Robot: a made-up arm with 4 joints. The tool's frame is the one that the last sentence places.
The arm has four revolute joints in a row. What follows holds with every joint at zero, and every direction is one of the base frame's.
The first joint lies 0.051 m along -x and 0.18 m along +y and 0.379 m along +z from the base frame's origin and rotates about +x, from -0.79 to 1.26 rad.
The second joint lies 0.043 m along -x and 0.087 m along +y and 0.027 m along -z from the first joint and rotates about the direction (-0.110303, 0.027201, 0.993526), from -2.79 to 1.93 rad.
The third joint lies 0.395 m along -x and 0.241 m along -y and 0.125 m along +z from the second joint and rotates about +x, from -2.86 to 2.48 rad.
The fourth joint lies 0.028 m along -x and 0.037 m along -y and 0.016 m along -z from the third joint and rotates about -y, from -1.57 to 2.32 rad.
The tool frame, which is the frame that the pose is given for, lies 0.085 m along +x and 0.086 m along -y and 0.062 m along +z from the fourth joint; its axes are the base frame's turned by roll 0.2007, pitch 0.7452 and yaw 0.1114 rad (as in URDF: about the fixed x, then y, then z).
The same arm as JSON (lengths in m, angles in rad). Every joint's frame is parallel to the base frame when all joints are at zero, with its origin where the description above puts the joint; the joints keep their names.
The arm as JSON. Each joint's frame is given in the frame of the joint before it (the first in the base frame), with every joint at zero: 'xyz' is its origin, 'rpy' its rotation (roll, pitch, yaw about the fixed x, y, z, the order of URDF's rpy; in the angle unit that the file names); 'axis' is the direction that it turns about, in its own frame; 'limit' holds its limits. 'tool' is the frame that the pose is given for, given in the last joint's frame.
{"units": {"length": "m", "angle": "rad"}, "joints": [{"name": "joint 1", "type": "revolute", "origin": {"xyz": [-0.051, 0.18, 0.379], "rpy": [0.0, 0.0, 0.0]}, "axis": [1.0, 0.0, 0.0], "limit": {"lower": -0.79, "upper": 1.26}}, {"name": "joint 2", "type": "revolute", "origin": {"xyz": [-0.043, 0.087, -0.027], "rpy": [0.0, 0.0, 0.0]}, "axis": [-0.110303, 0.027201, 0.993526], "limit": {"lower": -2.79, "upper": 1.93}}, {"name": "joint 3", "type": "revolute", "origin": {"xyz": [-0.395, -0.241, 0.125], "rpy": [0.0, 0.0, 0.0]}, "axis": [1.0, 0.0, 0.0], "limit": {"lower": -2.86, "upper": 2.48}}, {"name": "joint 4", "type": "revolute", "origin": {"xyz": [-0.028, -0.037, -0.016], "rpy": [0.0, 0.0, 0.0]}, "axis": [0.0, -1.0, 0.0], "limit": {"lower": -1.57, "upper": 2.32}}], "tool": {"origin": {"xyz": [0.085, -0.086, 0.062], "rpy": [0.2007, 0.7452, 0.1114]}}}
